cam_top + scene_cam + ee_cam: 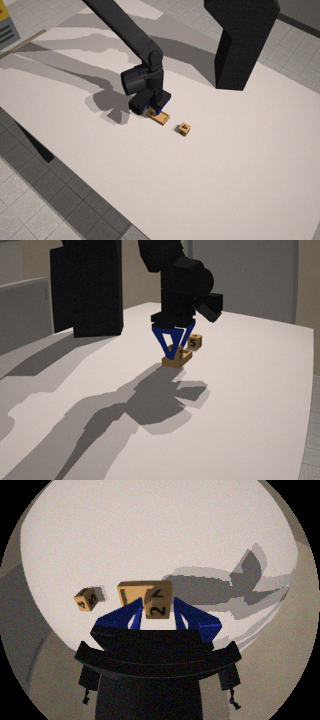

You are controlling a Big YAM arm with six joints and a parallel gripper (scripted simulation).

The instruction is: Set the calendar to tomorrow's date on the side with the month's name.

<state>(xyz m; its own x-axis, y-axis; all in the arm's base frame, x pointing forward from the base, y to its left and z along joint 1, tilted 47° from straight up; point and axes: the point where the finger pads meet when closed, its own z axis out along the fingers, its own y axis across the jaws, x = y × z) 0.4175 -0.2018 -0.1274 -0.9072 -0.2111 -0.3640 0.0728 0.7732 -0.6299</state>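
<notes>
Now: the wooden digit cube right at my hand. From my hand the other things lie so: wooden tray (2 cm to the left, 2 cm below).
</notes>
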